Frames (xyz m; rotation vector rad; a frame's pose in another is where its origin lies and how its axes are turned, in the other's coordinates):
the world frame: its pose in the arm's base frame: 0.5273 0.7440 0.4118 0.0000 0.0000 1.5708
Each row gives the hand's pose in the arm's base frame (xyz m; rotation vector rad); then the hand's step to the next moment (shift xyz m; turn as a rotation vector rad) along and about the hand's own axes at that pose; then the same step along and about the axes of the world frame.
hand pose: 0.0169 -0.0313 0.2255 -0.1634 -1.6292 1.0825
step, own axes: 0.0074 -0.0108 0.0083 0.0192 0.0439 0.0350
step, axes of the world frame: -0.0063 0.0052 0.0132 0.0172 0.0544 -0.0163
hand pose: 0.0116 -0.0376 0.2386 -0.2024 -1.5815 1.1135
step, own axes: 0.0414 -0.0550 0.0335 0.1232 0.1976 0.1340
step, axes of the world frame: -0.0208 0.0196 0.0710 0.1139 0.2380 -0.0505
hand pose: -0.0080 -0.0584 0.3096 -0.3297 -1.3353 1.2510
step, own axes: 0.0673 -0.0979 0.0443 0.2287 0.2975 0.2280
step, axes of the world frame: -0.0026 0.0066 0.1266 0.1947 0.3910 -0.0451
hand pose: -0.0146 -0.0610 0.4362 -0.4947 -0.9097 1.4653
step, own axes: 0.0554 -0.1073 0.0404 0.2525 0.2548 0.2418
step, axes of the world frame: 0.0341 -0.0289 0.1192 0.2104 0.3780 0.0014
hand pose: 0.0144 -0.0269 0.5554 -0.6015 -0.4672 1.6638
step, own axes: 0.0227 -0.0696 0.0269 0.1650 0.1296 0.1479
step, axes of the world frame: 0.0352 -0.0344 0.0605 0.1437 0.2121 0.0155
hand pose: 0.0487 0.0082 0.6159 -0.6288 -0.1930 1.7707
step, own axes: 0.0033 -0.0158 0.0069 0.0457 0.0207 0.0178
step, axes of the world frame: 0.0091 -0.0093 0.0118 0.0399 0.0342 -0.0085
